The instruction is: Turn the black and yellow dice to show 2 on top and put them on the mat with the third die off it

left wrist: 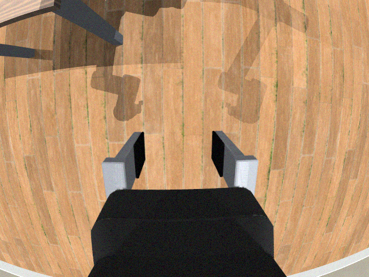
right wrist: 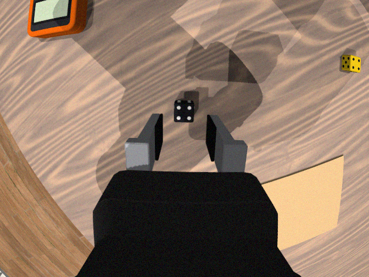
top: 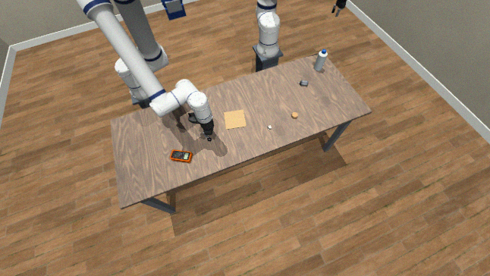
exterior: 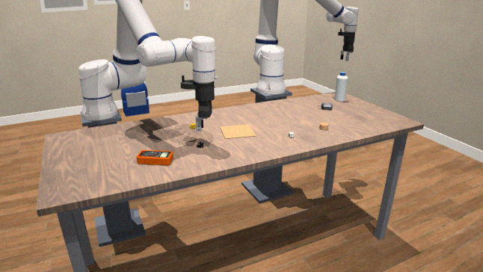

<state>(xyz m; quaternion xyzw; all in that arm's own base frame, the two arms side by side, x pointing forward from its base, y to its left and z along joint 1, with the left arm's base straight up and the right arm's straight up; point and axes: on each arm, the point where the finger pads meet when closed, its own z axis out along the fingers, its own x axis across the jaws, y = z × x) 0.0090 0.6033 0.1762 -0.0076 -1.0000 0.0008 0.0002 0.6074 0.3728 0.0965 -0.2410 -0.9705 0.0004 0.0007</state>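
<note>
The black die lies 9 cm below my right hand. Round my right hand: tan mat (8 cm behind, 21 cm to the left, 9 cm below); white die (8 cm ahead, 40 cm to the left, 9 cm below); yellow die (22 cm behind, 4 cm to the left, 9 cm below).
</note>
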